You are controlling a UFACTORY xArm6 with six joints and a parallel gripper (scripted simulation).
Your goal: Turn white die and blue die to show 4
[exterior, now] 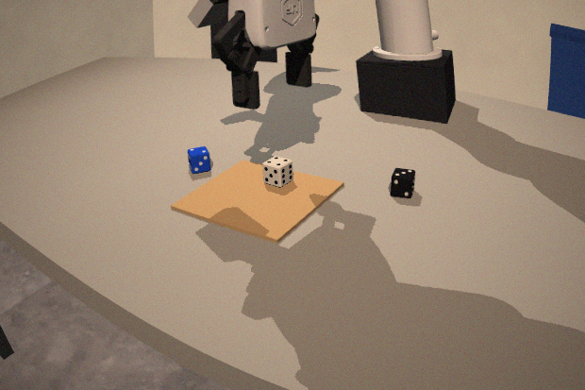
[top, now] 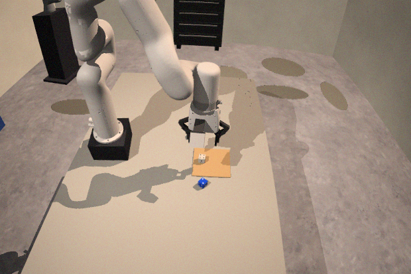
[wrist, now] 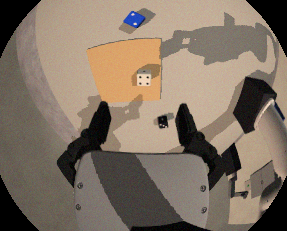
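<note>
Right now the blue die is 11 cm to the right of my hand, 10 cm below it and 3 cm ahead of it. Round my hand: white die 10 cm below; orange mat 11 cm below, 4 cm ahead; black die 13 cm to the left, 10 cm below, 7 cm behind.
</note>
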